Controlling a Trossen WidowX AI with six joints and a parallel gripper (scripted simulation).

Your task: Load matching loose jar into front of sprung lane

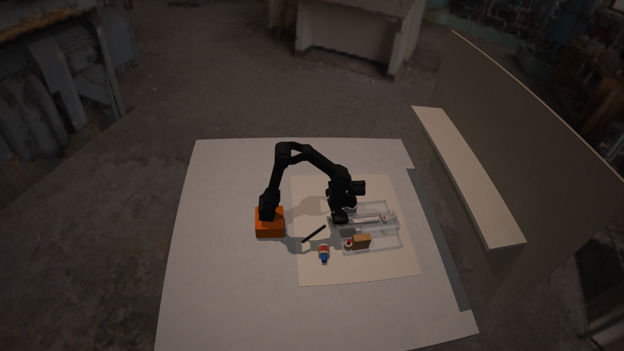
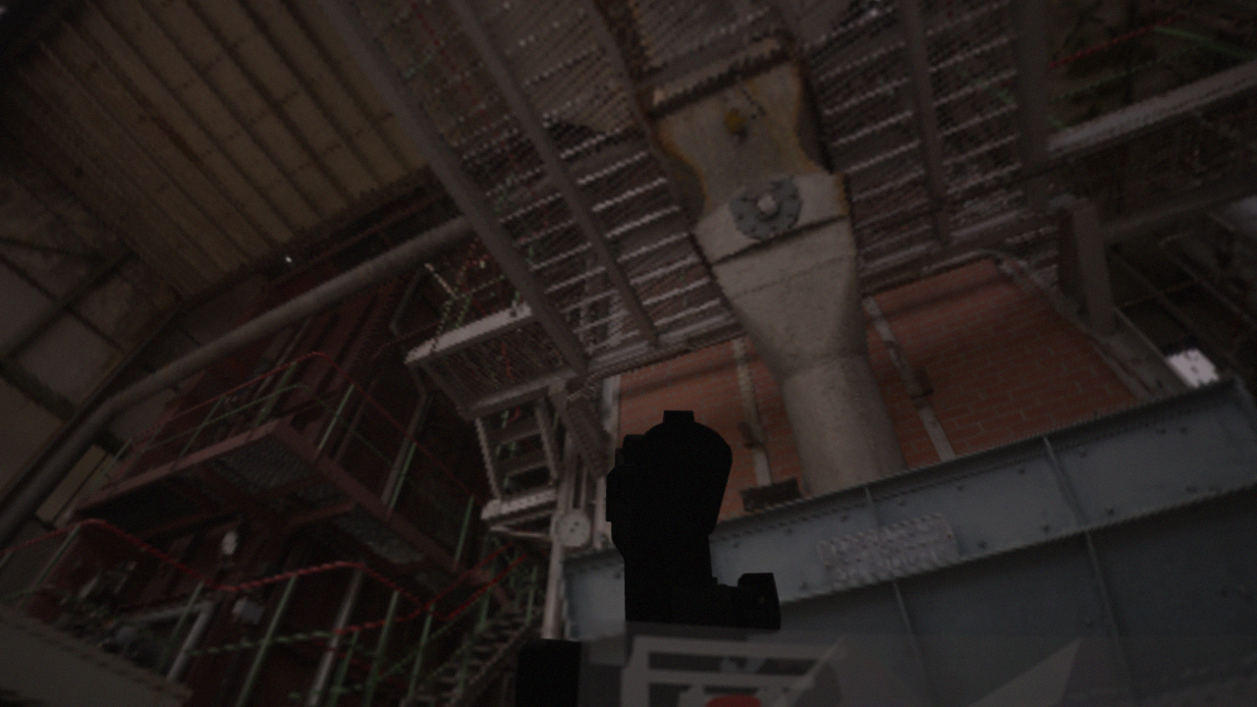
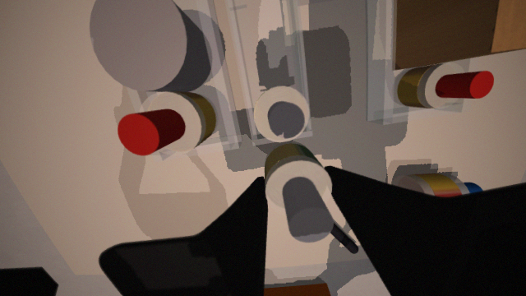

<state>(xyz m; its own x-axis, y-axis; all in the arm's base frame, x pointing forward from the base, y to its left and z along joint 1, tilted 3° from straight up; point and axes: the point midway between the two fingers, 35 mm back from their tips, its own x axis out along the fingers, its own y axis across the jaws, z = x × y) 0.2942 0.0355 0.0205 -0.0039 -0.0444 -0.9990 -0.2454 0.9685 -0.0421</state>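
My gripper tip is now 10 cm to the right of the grey cylinder, 8 cm short of it and 4 cm above it. Also, from my gripper tip: pusher plate: 15 cm ahead, 2 cm below, 1 cm to the left; brown box: 12 cm ahead, 10 cm to the right, 3 cm below; black rod: 8 cm behind, 6 cm to the right, 6 cm below.
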